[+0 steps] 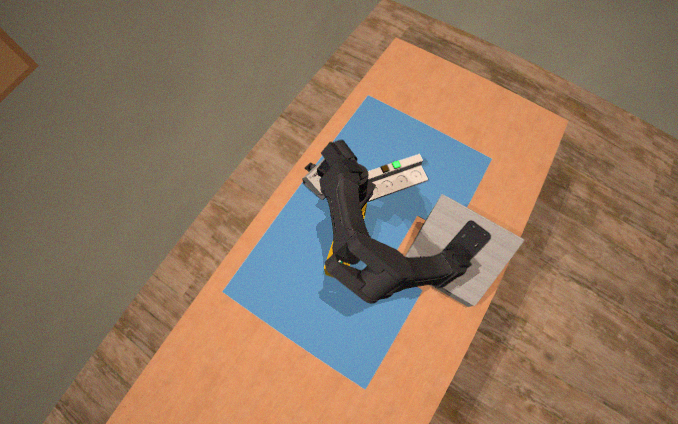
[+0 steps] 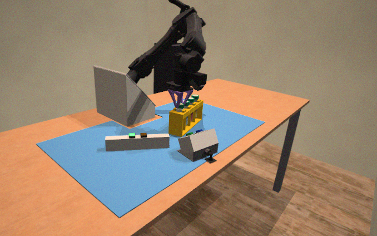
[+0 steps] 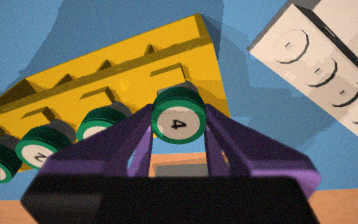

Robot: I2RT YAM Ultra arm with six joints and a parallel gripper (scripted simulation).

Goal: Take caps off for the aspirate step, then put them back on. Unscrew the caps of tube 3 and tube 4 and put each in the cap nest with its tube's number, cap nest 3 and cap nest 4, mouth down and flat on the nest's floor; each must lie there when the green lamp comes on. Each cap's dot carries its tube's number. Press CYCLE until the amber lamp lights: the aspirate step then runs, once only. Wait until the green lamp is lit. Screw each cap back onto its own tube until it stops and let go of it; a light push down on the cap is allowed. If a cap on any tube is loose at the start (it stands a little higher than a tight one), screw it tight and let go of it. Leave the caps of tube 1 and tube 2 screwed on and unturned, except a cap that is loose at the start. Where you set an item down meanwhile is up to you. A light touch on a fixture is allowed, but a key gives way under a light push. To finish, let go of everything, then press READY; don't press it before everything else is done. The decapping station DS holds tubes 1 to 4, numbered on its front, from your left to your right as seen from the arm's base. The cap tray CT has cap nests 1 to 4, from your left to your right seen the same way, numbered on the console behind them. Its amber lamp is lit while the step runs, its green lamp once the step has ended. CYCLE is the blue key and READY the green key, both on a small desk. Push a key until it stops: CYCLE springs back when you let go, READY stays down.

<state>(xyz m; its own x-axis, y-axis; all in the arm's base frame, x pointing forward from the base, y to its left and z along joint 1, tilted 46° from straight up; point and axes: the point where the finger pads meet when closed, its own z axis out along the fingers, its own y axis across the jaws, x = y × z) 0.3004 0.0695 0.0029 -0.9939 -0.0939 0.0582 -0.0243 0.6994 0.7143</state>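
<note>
The cap 4 is right at my hand. Round my hand: cap 3 (50 mm to the left, 20 mm behind, 10 mm below); blue key (140 mm ahead, 50 mm below, 30 mm to the right); cap 2 (100 mm to the left, 40 mm behind, 10 mm below).
</note>
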